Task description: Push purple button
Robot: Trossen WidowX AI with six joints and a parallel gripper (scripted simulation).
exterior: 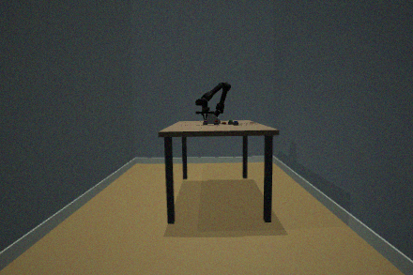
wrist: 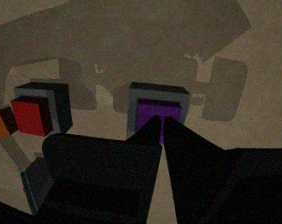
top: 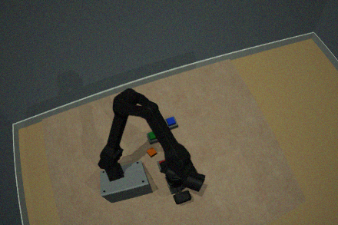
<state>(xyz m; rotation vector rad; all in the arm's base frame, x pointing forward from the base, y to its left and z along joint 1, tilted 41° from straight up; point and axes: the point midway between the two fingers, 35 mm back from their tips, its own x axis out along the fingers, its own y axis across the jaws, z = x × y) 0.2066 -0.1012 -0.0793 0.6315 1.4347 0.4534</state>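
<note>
My gripper tip is 1 cm above the purple button. Round my gripper tip: orange block (20 cm to the left, 3 cm below, 2 cm behind); then green button (26 cm to the left, 1 cm ahead); then red button (12 cm to the left).
</note>
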